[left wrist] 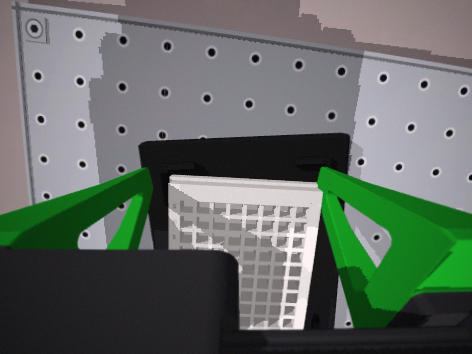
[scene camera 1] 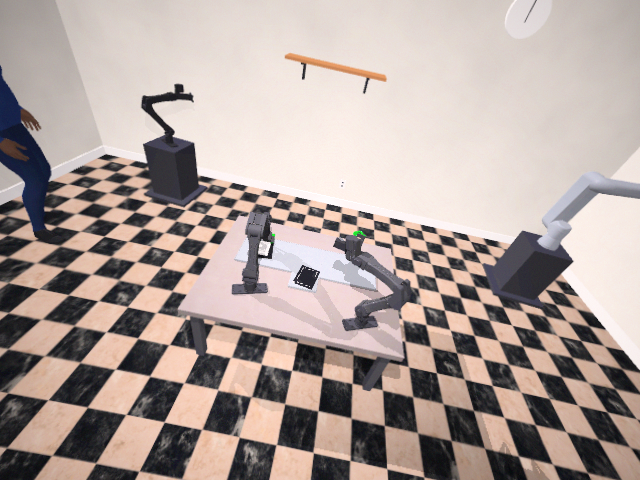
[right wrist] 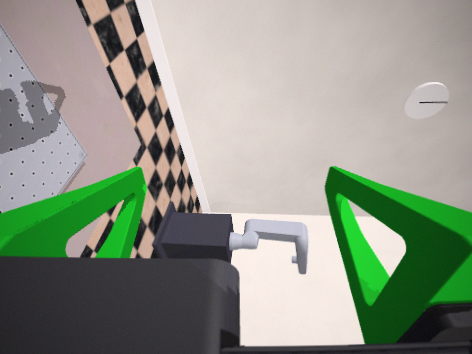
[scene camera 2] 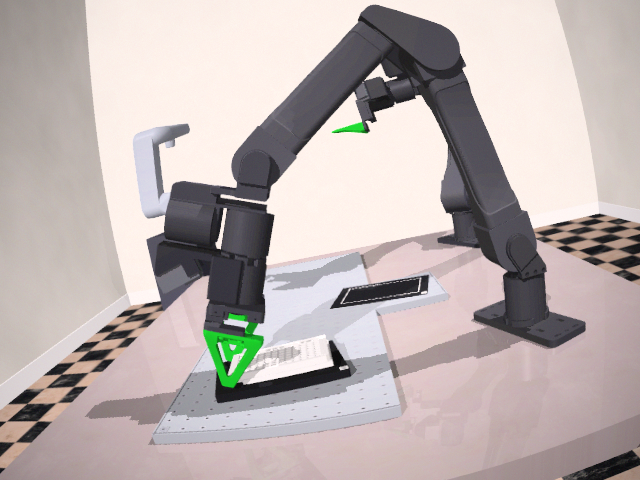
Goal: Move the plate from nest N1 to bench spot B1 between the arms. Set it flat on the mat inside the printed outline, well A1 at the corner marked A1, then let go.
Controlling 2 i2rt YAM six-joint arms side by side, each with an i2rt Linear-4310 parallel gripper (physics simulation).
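Places are measured from the left arm's base along level axes (x ahead, y right, z down), in metres.
Pixels of known places: left gripper, fingertip midpoint: (left wrist: 234, 176) (scene camera 1: 263, 242) (scene camera 2: 229, 373); right gripper, fingertip midpoint: (right wrist: 235, 177); left arm's base, origin of the base link: (scene camera 1: 249, 289) (scene camera 2: 527, 324); right arm's base, origin of the base link: (scene camera 1: 359, 323) (scene camera 2: 467, 241).
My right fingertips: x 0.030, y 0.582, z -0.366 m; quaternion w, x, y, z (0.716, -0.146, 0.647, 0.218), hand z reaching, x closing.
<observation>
Ahead of a thing's pixels: the offset from my right fingertips to its top centre. Level surfaces: height alone.
The white well plate {dz +0.321, dx +0.293, dy -0.495 m} (scene camera 1: 264, 249) (scene camera 2: 310, 356) (left wrist: 245, 188) lies in the black nest N1 {dz +0.335, dx +0.296, dy -0.488 m} (scene camera 2: 289, 385) (left wrist: 245, 155). My left gripper (scene camera 2: 233, 361) (left wrist: 234, 176) is open over one end of the plate, its fingertips low and on either side of it. In the left wrist view a gap shows at the left fingertip, while the right one overlaps the plate's corner. Bench spot B1, a black mat {dz +0.351 m} (scene camera 1: 307, 276) (scene camera 2: 382, 292) with a white printed outline, bears no plate. My right gripper (scene camera 2: 351, 128) (right wrist: 235, 177) is open and empty, high above the bench. Well A1's marking is too small to read.
The nest stands on a grey perforated board {dz +0.353 m} (scene camera 1: 330, 260) (scene camera 2: 382, 397) (left wrist: 225, 75) (right wrist: 30, 170). The mat lies on a small grey slab {dz +0.353 m} (scene camera 2: 438, 293) joined to the board's edge. The arms' bases stand on the table {dz +0.366 m} (scene camera 1: 217, 289) (scene camera 2: 465, 392). Two pedestals with other arms stand away from the table.
</observation>
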